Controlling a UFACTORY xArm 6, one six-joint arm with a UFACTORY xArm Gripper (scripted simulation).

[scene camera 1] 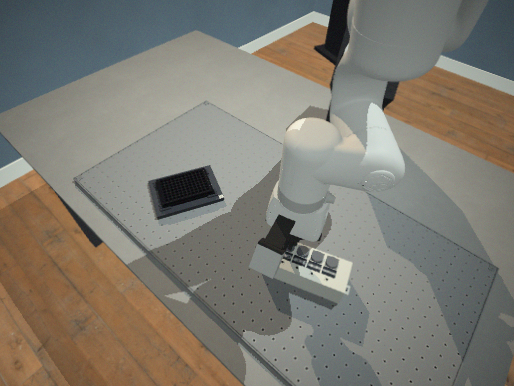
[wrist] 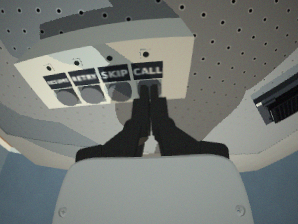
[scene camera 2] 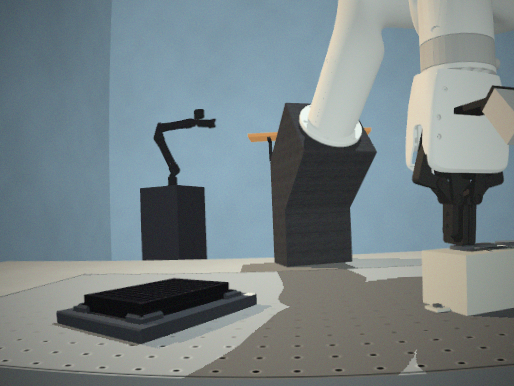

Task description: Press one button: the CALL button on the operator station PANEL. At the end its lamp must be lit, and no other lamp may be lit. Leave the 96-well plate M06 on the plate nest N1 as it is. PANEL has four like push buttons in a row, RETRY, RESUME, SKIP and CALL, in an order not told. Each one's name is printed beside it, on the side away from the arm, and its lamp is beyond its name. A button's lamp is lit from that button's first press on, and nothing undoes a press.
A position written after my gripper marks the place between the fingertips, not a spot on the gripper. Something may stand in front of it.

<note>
In view: my gripper [scene camera 2: 458, 243], a black 96-well plate [scene camera 2: 173, 295] and a cream operator panel [wrist: 161, 49].
The black 96-well plate is seen too in scene camera 1 [scene camera 1: 189, 186].
</note>
